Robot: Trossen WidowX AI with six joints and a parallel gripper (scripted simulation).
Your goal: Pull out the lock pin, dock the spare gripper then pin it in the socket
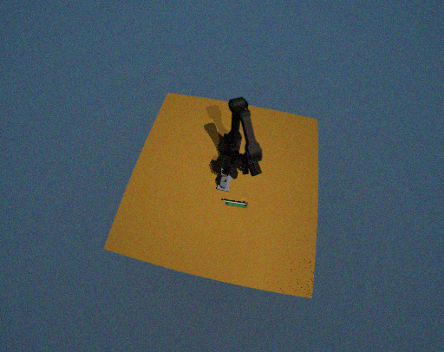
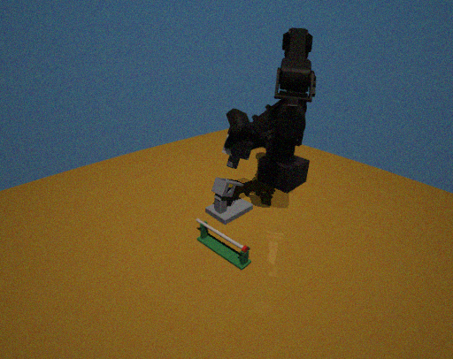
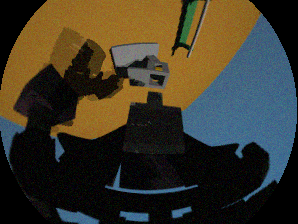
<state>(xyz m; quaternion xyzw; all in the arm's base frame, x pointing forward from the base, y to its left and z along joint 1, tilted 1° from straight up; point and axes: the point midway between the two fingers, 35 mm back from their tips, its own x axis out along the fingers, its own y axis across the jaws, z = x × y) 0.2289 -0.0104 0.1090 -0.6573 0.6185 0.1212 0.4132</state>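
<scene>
The green mount lies 160 mm ahead of my gripper tip, 150 mm below it and 110 mm to the left of it. From my gripper tip the other things lie so: grey mount 120 mm below, 30 mm ahead, 10 mm to the left; then spare gripper 10 mm to the left, 10 mm above.
</scene>
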